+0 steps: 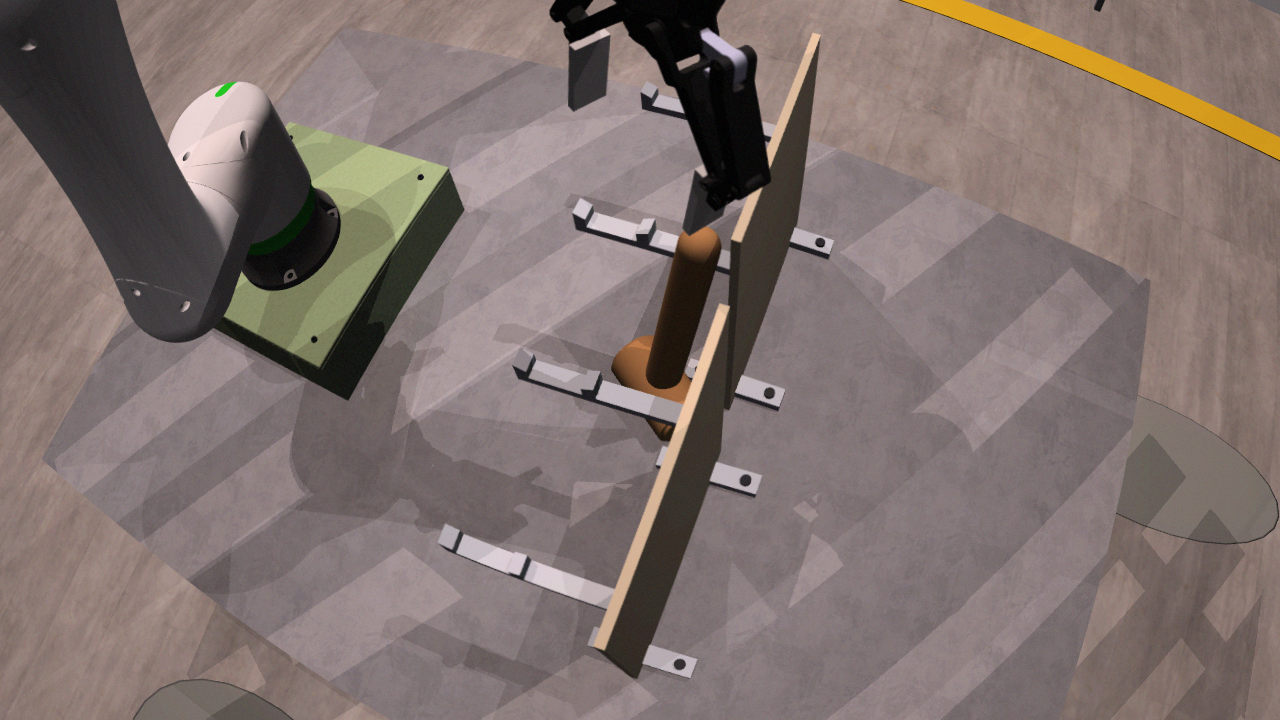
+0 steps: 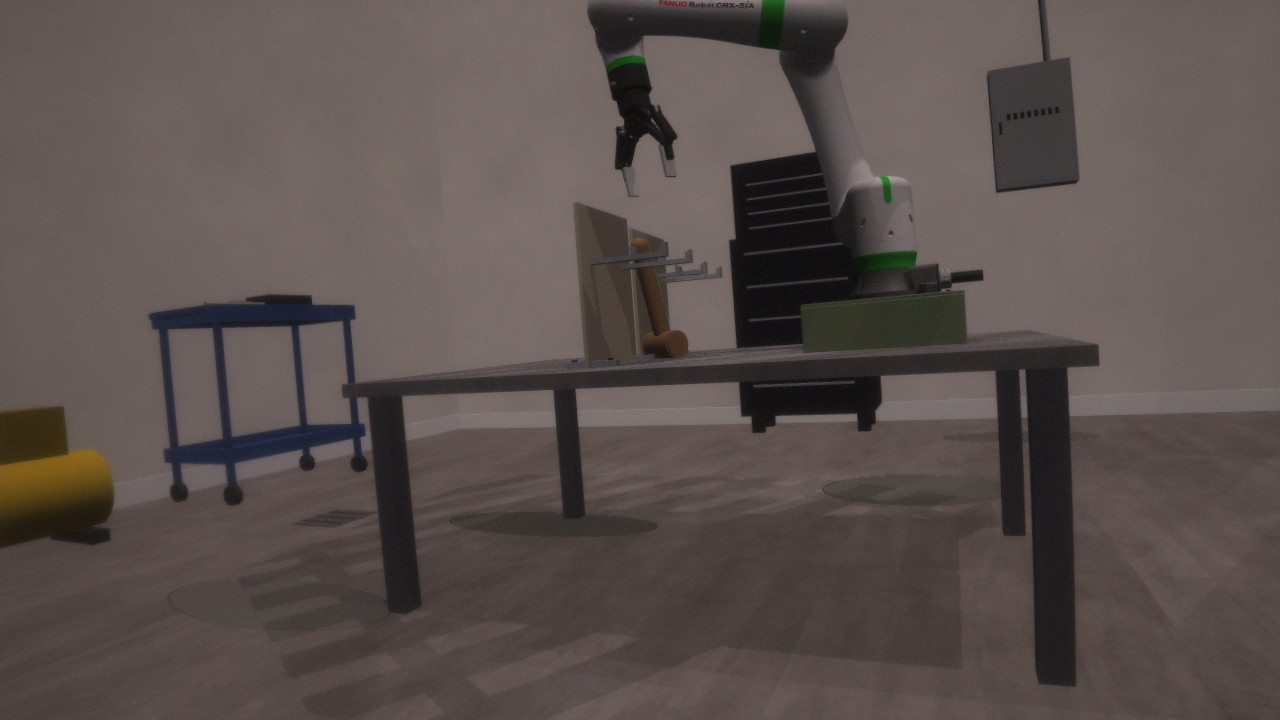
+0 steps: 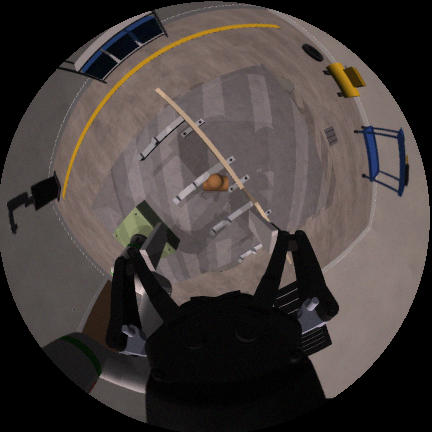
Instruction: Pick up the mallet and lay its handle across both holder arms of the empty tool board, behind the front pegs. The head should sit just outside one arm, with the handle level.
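The brown mallet (image 1: 682, 313) (image 2: 653, 295) (image 3: 215, 181) stands on its head, its handle pointing up at a slight lean, near the gap between two upright boards. Its head (image 1: 635, 365) (image 2: 665, 344) rests on the table. The near board (image 1: 666, 501) (image 2: 601, 277) has two grey holder arms (image 1: 617, 394) (image 1: 563, 580) with raised pegs. The far board (image 1: 776, 201) also has two arms (image 1: 617, 225) (image 1: 666, 102). No tool lies on any of these arms. The gripper (image 1: 645, 138) (image 2: 649, 174) (image 3: 209, 239) is open and empty, well above the mallet's handle end.
The grey table (image 1: 895, 555) (image 2: 895, 360) carries the green robot base block (image 1: 384, 179) (image 2: 881, 322). Metal feet (image 1: 738, 480) (image 1: 759, 392) stick out behind the boards. A blue cart (image 2: 326, 311) and a black drawer cabinet (image 2: 747, 308) stand on the floor beyond the table.
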